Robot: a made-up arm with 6 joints. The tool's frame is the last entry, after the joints.
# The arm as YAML. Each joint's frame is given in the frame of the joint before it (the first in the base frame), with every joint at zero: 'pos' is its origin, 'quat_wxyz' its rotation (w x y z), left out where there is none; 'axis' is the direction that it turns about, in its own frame. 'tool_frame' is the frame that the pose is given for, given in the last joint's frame.
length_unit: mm
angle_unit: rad
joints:
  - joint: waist
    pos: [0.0, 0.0, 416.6]
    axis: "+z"
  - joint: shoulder
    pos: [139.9, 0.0, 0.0]
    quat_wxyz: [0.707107, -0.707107, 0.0, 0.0]
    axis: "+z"
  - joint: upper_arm
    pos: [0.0, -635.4, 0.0]
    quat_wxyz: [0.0, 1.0, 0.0, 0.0]
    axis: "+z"
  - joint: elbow
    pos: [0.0, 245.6, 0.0]
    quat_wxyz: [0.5, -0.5, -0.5, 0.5]
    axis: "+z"
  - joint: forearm
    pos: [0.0, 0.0, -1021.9]
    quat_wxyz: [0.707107, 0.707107, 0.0, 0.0]
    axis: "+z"
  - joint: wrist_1
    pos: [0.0, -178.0, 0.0]
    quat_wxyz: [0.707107, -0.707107, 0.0, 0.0]
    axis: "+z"
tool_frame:
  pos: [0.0, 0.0, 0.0]
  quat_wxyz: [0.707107, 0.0, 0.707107, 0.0]
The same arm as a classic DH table. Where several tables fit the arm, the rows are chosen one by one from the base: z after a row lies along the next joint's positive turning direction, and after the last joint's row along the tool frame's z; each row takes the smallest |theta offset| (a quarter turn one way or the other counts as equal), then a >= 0, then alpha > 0; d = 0 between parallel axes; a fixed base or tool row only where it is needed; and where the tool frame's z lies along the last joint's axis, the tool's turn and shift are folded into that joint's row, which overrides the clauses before.
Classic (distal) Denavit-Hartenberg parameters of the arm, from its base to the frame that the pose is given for. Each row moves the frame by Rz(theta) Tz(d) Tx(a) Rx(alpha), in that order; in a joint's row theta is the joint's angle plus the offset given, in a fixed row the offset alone. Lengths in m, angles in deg.
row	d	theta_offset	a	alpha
waist	0.4166	0	0.1399	-90
shoulder	0	-90	0.6354	180
upper_arm	0	0	0.2456	-90
elbow	-1.0219	0	0	90
forearm	0	0	0	-90
wrist_1	-0.178	90	0	90
tool (fixed)	0	-90	0	0

